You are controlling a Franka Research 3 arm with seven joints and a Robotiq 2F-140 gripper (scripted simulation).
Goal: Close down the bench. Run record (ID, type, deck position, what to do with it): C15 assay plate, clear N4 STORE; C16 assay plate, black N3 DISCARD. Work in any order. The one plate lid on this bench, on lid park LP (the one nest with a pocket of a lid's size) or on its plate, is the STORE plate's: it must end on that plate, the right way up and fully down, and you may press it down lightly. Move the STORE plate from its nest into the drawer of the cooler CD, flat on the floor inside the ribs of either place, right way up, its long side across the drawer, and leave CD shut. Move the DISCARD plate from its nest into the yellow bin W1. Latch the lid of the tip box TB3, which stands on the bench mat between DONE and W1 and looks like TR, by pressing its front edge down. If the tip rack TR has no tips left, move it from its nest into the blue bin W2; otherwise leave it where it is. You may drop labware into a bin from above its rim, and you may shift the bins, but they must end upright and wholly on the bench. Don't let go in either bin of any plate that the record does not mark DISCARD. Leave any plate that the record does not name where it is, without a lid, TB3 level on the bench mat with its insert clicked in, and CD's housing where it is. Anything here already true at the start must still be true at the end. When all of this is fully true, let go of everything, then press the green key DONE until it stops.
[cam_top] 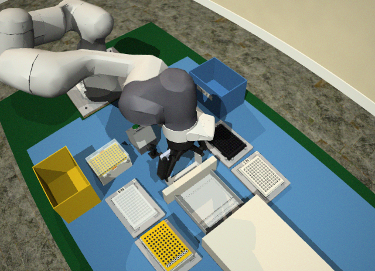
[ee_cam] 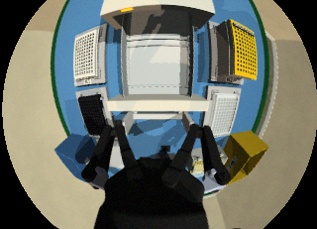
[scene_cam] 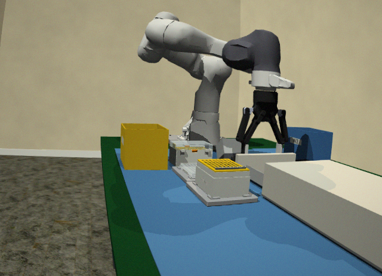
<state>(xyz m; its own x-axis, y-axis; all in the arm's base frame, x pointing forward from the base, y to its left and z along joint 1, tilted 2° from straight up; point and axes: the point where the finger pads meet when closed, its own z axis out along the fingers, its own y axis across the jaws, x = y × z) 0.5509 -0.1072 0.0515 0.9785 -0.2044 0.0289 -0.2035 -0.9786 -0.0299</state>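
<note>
Right now my hand is 200 mm to the right of the plate lid, 150 mm past it and 30 mm above it. From my hand the other things lie so: nest N4: 180 mm to the right, 50 mm behind, 40 mm below; then cooler drawer: 140 mm ahead, 30 mm to the right, 20 mm below; then black plate: 190 mm to the left, 30 mm below, 20 mm ahead.
</note>
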